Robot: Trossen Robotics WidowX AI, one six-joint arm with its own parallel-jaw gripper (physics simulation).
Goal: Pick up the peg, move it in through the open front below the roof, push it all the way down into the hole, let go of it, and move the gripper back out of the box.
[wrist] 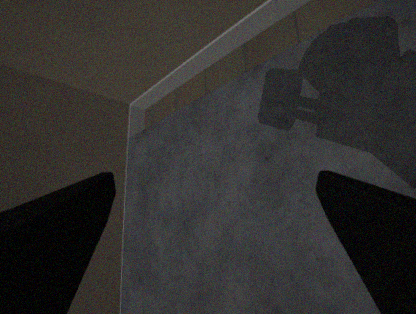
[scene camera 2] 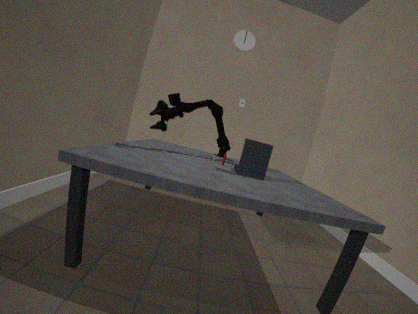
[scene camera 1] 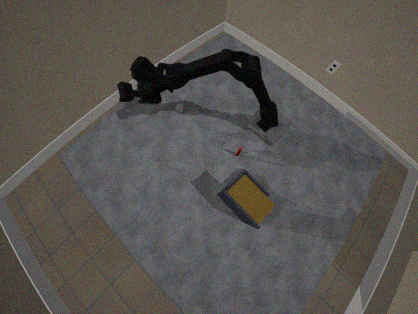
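Seen in the pictures: gripper, between the fingertips: [wrist: 217, 181] [scene camera 2: 149, 121] [scene camera 1: 129, 101]; arm's base, origin of its link: [scene camera 2: 221, 156] [scene camera 1: 264, 124].
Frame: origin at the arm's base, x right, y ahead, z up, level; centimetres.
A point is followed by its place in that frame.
The red peg [scene camera 1: 238, 151] @[x -3.0, y 21.7, z 2.5 cm] [scene camera 2: 224, 159] @[x -3.3, y 21.7, z 0.7 cm] stands upright on the table between the arm's base and the box. The dark grey box [scene camera 1: 241, 210] @[x -20.2, y 39.8, z 16.8 cm] [scene camera 2: 255, 160] @[x -20.2, y 40.0, z 6.5 cm] has a yellow roof [scene camera 1: 251, 198] @[x -19.4, y 34.8, z 16.9 cm] in scene camera 1; scene camera 2 shows a plain dark side wall. The hole and the inside of the box are hidden. My gripper [scene camera 1: 137, 94] [scene camera 2: 154, 120] @[x 40.8, y 47.8, z 13.0 cm] [wrist: 217, 181] @[x 40.8, y 47.8, z 13.0 cm] is open and empty, high above the table and well to the left of the peg in both scene views. The peg and box do not show in the wrist view.
The grey table [scene camera 1: 165, 210] @[x -3.4, y 62.8, z -3.3 cm] [scene camera 2: 150, 172] @[x 19.1, y 86.2, z -3.3 cm] [wrist: 210, 240] @[x 34.6, y 64.8, z -3.3 cm] carries the arm's base [scene camera 1: 268, 117] [scene camera 2: 223, 146] @[x 0.0, y 4.9, z 8.1 cm], which stands beyond the peg from the box. The arm's shadow [wrist: 360, 85] @[x 51.1, y 46.5, z -3.3 cm] falls across the table in the wrist view. The table's edge lies near the left finger there.
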